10 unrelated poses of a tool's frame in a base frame.
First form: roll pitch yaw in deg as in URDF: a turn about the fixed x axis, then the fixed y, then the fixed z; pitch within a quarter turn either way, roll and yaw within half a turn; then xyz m.
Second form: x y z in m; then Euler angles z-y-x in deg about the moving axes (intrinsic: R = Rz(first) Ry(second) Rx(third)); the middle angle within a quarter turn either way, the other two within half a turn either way. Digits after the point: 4 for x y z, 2 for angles.
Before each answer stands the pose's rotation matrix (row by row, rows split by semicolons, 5 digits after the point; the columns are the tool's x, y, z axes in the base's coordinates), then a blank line. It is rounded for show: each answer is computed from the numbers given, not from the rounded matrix.
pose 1, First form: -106.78, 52.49, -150.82, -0.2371, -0.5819, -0.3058
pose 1, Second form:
-0.53163 0.52233 0.66674; -0.29687 0.62234 -0.72426; -0.79325 -0.58297 -0.17579

-0.2371, -0.5819, -0.3058, -150.82, 52.49, -106.78
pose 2, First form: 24.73, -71.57, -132.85, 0.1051, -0.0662, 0.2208
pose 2, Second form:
-0.21500 0.93582 0.27933; -0.23178 -0.32674 0.91625; 0.94871 0.13226 0.28715

0.1051, -0.0662, 0.2208, -132.85, -71.57, 24.73
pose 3, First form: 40.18, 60.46, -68.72, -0.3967, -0.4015, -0.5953
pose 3, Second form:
0.17893 0.91565 -0.35996; -0.45942 -0.24577 -0.85354; -0.87001 0.31810 0.37669

-0.3967, -0.4015, -0.5953, -68.72, 60.46, 40.18
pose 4, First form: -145.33, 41.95, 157.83, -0.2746, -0.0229, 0.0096
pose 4, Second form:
-0.68874 0.66250 0.29448; 0.28065 0.61814 -0.73426; -0.66848 -0.42307 -0.61167

-0.2746, -0.0229, 0.0096, 157.83, 41.95, -145.33
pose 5, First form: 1.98, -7.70, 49.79, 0.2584, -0.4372, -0.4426
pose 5, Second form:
0.63977 -0.76622 -0.06006; 0.75680 0.64167 -0.12457; 0.13399 0.03424 0.99039

0.2584, -0.4372, -0.4426, 49.79, -7.70, 1.98
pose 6, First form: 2.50, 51.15, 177.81, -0.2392, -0.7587, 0.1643
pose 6, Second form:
-0.62683 -0.07212 -0.77581; 0.02397 -0.99702 0.07332; -0.77879 0.02736 0.62669

-0.2392, -0.7587, 0.1643, 177.81, 51.15, 2.50
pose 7, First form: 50.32, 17.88, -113.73, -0.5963, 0.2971, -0.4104
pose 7, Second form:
-0.38299 0.48942 -0.78344; -0.87124 -0.47326 0.13026; -0.30702 0.73245 0.60766

-0.5963, 0.2971, -0.4104, -113.73, 17.88, 50.32
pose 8, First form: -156.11, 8.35, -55.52, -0.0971, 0.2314, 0.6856
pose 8, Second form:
0.56012 -0.78699 0.25867; -0.81559 -0.46914 0.33872; -0.14522 -0.40069 -0.90463

-0.0971, 0.2314, 0.6856, -55.52, 8.35, -156.11
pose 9, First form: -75.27, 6.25, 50.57, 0.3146, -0.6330, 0.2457
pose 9, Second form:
0.63136 -0.26327 -0.72943; 0.76781 0.08017 0.63564; -0.10887 -0.96139 0.25275

0.3146, -0.6330, 0.2457, 50.57, 6.25, -75.27
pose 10, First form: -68.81, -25.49, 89.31, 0.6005, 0.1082, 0.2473
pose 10, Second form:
0.01087 -0.35660 -0.93419; 0.90259 0.40558 -0.14432; 0.43035 -0.84163 0.32628

0.6005, 0.1082, 0.2473, 89.31, -25.49, -68.81
